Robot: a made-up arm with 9 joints. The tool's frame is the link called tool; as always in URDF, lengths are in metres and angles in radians.
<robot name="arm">
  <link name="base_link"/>
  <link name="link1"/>
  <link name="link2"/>
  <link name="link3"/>
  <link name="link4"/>
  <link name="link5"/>
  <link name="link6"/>
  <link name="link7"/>
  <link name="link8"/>
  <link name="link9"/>
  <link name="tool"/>
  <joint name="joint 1" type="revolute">
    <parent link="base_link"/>
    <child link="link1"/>
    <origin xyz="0.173 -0.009 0.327" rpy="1.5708 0 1.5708"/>
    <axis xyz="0 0 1"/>
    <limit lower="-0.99" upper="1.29"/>
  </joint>
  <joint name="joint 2" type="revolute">
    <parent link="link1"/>
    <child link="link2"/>
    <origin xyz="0.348 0.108 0.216" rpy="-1.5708 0 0"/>
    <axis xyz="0 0 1"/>
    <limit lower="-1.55" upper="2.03"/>
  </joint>
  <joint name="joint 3" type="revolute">
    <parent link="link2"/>
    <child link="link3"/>
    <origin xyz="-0.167 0.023 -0.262" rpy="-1.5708 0 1.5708"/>
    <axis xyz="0 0 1"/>
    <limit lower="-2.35" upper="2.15"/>
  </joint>
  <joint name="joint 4" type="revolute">
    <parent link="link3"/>
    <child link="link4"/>
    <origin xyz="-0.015 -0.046 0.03" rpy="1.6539 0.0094 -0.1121"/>
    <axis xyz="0 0 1"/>
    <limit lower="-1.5" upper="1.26"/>
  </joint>
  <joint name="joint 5" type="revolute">
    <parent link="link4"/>
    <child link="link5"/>
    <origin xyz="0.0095 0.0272 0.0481" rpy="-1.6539 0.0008 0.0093"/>
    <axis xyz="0 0 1"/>
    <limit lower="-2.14" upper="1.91"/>
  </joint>
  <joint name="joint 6" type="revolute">
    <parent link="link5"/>
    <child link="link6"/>
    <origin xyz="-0.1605 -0.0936 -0.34" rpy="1.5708 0 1.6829"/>
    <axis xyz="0 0 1"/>
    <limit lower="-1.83" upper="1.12"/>
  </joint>
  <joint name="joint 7" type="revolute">
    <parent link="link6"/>
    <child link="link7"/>
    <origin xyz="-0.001 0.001 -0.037" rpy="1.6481 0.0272 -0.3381"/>
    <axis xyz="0 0 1"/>
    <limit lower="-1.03" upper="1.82"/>
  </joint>
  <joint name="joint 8" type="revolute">
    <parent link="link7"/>
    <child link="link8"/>
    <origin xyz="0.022 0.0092 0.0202" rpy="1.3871 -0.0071 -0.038"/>
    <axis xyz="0 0 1"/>
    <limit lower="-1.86" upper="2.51"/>
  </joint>
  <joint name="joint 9" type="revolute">
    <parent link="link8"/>
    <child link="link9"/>
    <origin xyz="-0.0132 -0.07 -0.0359" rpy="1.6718 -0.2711 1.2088"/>
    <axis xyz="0 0 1"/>
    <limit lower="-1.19" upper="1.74"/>
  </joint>
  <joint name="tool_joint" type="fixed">
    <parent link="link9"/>
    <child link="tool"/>
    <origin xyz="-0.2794 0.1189 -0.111" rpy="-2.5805 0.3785 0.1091"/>
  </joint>
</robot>
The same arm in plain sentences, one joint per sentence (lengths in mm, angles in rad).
The arm has nine revolute joints in a row. What follows holds with every joint at zero, and every direction is one of the base frame's. Joint 1 lies 173 mm along +x and 9 mm along -y and 327 mm along +z from the base frame's origin and turns about +x, from -0.99 to 1.29 rad. Joint 2 lies 216 mm along +x and 348 mm along +y and 108 mm along +z from joint 1 and turns about +z, from -1.55 to 2.03 rad. Joint 3 lies 23 mm along -x and 167 mm along -y and 262 mm along -z from joint 2 and turns about -y, from -2.35 to 2.15 rad. Joint 4 lies 15 mm along +x and 30 mm along -y and 46 mm along +z from joint 3 and turns about the direction (0.1123, 0.083, 0.990202), from -1.5 to 1.26 rad. Joint 5 lies 4 mm along -x and 23 mm along -y and 51 mm along +z from joint 4 and turns about the direction (-0.0001, -1, 0), from -2.14 to 1.91 rad. Joint 6 lies 170 mm along +x and 340 mm along +y and 75.1 mm along +z from joint 5 and turns about the direction (-1, 0.0001, 0), from -1.83 to 1.12 rad. Joint 7 lies 37 mm along +x and 1 mm along -y and 1 mm along +z from joint 6 and turns about the direction (0.077198, 0.939871, 0.33269), from -1.03 to 1.82 rad. Joint 8 lies 7 mm along -x and 27 mm along +y and 14 mm along -z from joint 7 and turns about the direction (0.992173, 0.078398, 0.097197), from -1.86 to 2.51 rad. Joint 9 lies 29 mm along -x and 73 mm along -y and 14 mm along -z from joint 8 and turns about the direction (0.0001, 0, -1), from -1.19 to 1.74 rad. The tool frame, which is the frame that the pose is given for, lies 62.9 mm along +x and 297.1 mm along -y and 111 mm along +z from joint 9; its axes are the base frame's turned by roll 0.561, pitch -0.3786 and yaw 1.2681 rad (as in URDF: about the fixed x, then y, then z).
